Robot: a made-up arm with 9 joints. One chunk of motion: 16 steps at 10 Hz.
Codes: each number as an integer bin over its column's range. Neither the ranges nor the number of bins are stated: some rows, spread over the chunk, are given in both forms.
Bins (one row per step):
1: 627 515 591 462 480 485
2: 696 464 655 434 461 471
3: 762 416 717 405 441 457
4: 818 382 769 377 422 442
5: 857 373 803 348 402 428
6: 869 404 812 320 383 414
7: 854 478 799 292 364 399
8: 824 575 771 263 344 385
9: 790 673 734 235 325 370
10: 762 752 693 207 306 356
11: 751 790 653 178 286 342
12: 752 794 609 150 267 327
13: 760 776 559 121 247 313
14: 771 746 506 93 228 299
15: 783 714 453 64 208 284
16: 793 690 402 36 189 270
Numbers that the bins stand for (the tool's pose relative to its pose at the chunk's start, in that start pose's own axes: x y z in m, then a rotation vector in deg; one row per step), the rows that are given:
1: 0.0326 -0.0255 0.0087 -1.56 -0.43 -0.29
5: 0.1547 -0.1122 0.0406 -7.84 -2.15 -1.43
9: 0.1191 0.0709 0.0302 -14.06 -3.84 -2.59
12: 0.0990 0.1448 0.0114 -18.74 -5.12 -3.45
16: 0.1207 0.0813 -0.0196 -25.02 -6.84 -4.59
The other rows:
2: 0.0692 -0.0567 0.0183 -3.11 -0.85 -0.57
3: 0.1043 -0.0860 0.0277 -4.70 -1.29 -0.85
4: 0.1340 -0.1067 0.0355 -6.24 -1.71 -1.15
6: 0.1610 -0.0933 0.0419 -9.38 -2.57 -1.71
7: 0.1531 -0.0481 0.0400 -10.92 -2.98 -2.01
8: 0.1372 0.0111 0.0358 -12.52 -3.42 -2.29
10: 0.1043 0.1192 0.0241 -15.60 -4.26 -2.87
11: 0.0984 0.1424 0.0180 -17.20 -4.70 -3.15
13: 0.1032 0.1338 0.0039 -20.34 -5.56 -3.73
14: 0.1090 0.1155 -0.0040 -21.88 -5.98 -4.01
15: 0.1154 0.0960 -0.0120 -23.48 -6.42 -4.31

